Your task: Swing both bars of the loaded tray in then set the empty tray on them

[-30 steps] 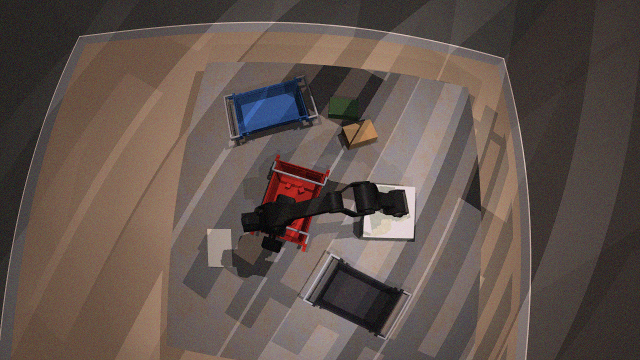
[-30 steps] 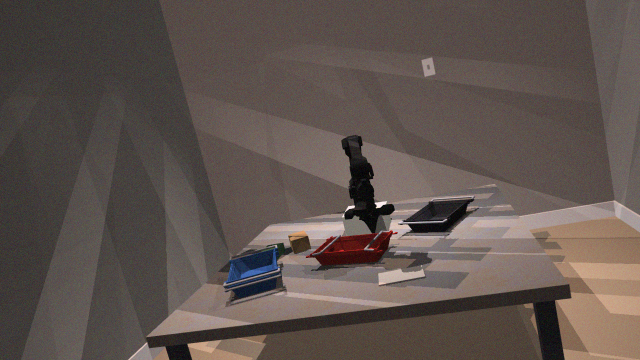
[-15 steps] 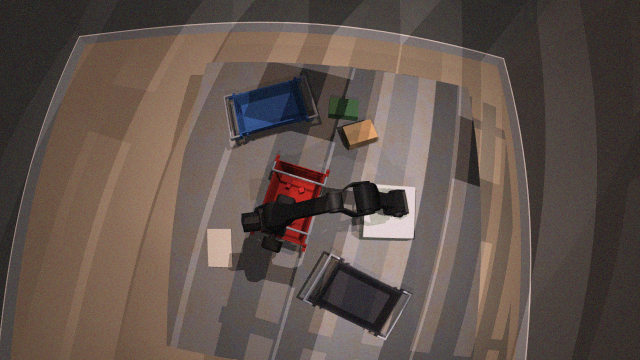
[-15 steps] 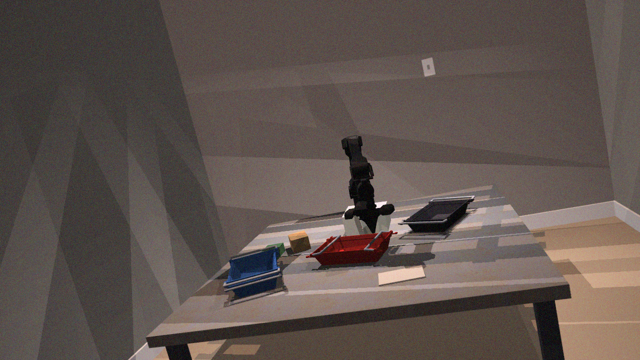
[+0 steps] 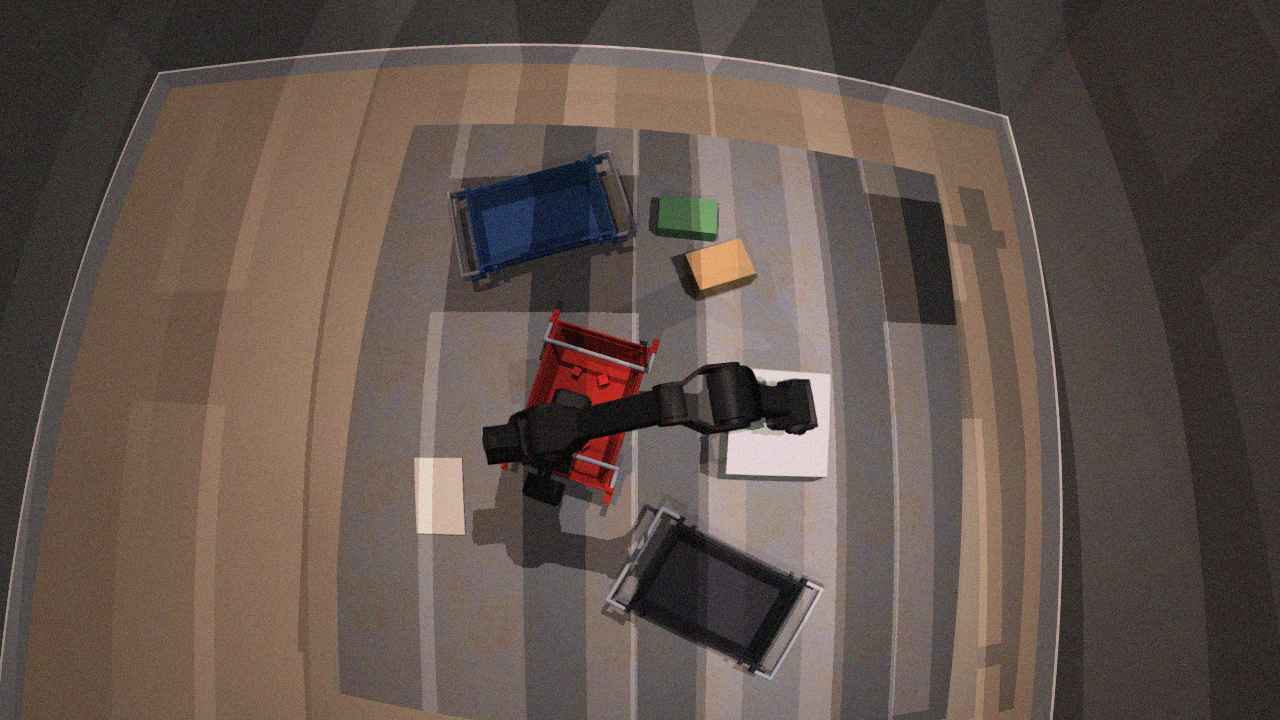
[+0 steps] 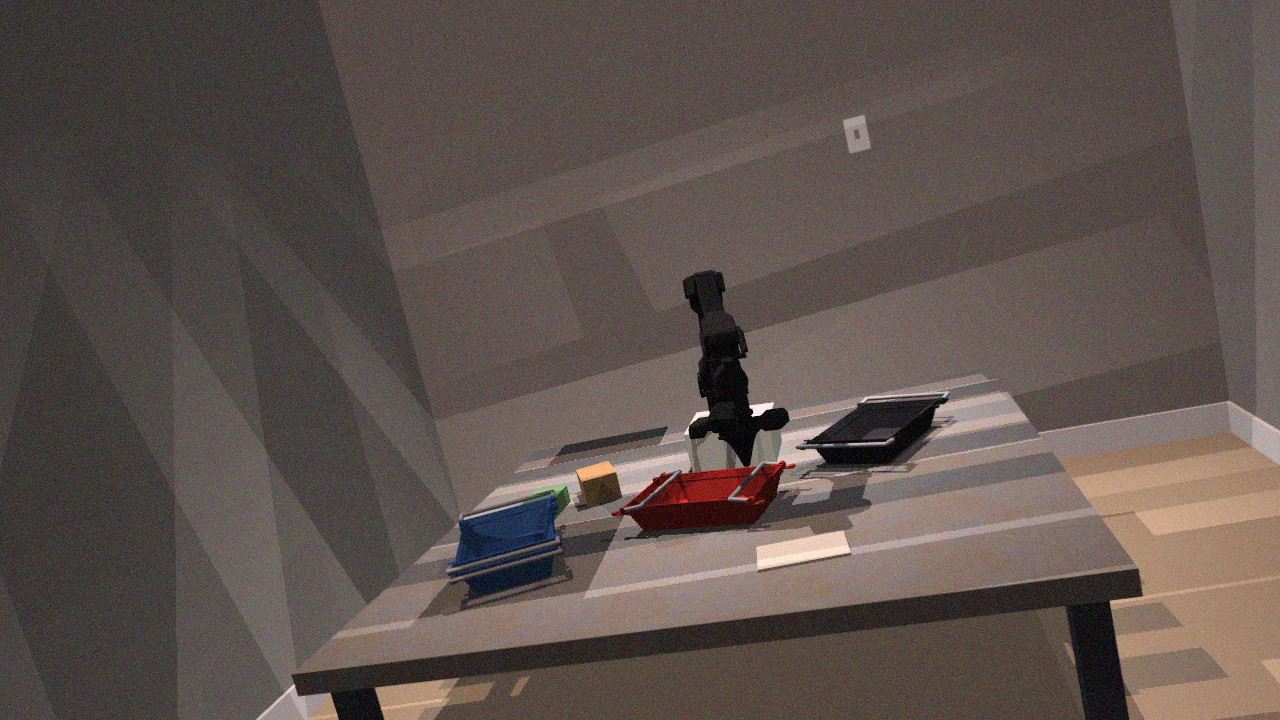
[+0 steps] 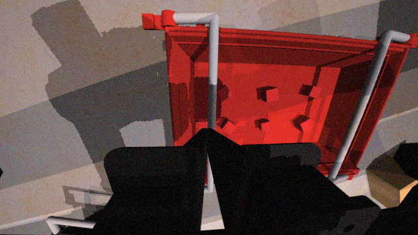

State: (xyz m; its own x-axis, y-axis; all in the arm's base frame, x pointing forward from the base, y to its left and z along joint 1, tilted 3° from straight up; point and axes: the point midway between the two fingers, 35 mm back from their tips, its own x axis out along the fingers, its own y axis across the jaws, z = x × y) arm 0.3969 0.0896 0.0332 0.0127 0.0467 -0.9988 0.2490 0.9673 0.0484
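Right now the black tray is 290 mm behind my gripper tip, 250 mm to the left of it and 50 mm below it. From my gripper tip the other things lie so: orange block: 280 mm behind, 390 mm to the right, 60 mm below; then green block: 210 mm behind, 510 mm to the right, 70 mm below; then pale card: 240 mm ahead, 90 mm to the left, 90 mm below.
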